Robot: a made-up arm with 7 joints. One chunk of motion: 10 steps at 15 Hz.
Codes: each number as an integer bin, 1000 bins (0 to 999) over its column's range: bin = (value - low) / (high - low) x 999, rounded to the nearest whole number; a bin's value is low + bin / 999 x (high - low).
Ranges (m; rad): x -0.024..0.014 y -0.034..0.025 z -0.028..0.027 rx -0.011..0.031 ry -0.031..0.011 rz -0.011..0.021
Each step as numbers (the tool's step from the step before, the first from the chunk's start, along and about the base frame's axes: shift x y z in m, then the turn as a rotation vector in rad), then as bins.
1 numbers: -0.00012 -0.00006 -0.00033 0.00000 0.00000 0.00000
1 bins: 628 575 503 262 737 343
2 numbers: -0.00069 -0.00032 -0.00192 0.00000 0.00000 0.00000
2 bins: 613 570 474 262 737 343
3 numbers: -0.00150 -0.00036 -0.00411 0.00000 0.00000 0.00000
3 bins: 592 570 434 262 737 343
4 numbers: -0.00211 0.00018 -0.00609 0.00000 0.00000 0.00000
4 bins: 575 579 398 262 737 343
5 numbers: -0.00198 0.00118 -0.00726 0.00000 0.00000 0.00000
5 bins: 579 596 377 262 737 343
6 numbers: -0.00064 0.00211 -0.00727 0.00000 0.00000 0.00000
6 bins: 614 611 377 262 737 343
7 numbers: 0.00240 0.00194 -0.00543 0.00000 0.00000 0.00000
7 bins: 694 609 410 262 737 343
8 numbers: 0.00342 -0.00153 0.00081 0.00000 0.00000 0.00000
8 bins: 721 550 523 262 737 343
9 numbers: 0.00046 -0.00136 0.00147 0.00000 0.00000 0.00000
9 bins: 643 553 535 262 737 343
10 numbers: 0.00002 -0.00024 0.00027 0.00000 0.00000 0.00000
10 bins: 631 572 513 262 737 343
